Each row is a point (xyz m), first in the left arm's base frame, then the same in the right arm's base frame.
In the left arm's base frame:
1: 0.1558 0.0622 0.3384
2: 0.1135 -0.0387 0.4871
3: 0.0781 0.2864 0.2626
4: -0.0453 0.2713 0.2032
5: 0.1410 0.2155 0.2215
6: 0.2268 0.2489 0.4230
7: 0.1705 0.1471 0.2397
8: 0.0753 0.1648 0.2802
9: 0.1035 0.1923 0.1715
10: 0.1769 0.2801 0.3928
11: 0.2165 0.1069 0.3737
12: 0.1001 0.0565 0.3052
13: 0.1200 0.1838 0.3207
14: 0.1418 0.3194 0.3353
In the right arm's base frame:
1: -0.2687 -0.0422 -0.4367
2: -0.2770 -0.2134 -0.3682
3: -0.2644 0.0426 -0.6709
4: -0.1360 0.0292 -0.7191
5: -0.2580 0.0887 -0.5787
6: -0.4444 -0.0302 -0.5634
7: -0.2609 0.0697 -0.5044
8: -0.2212 -0.0053 -0.5663
9: -0.1938 0.1065 -0.5774
10: -0.4046 -0.0207 -0.6154
11: -0.3507 -0.0310 -0.4454
12: -0.2077 -0.0426 -0.4595
13: -0.2837 -0.0128 -0.5604
14: -0.3641 0.0209 -0.6675

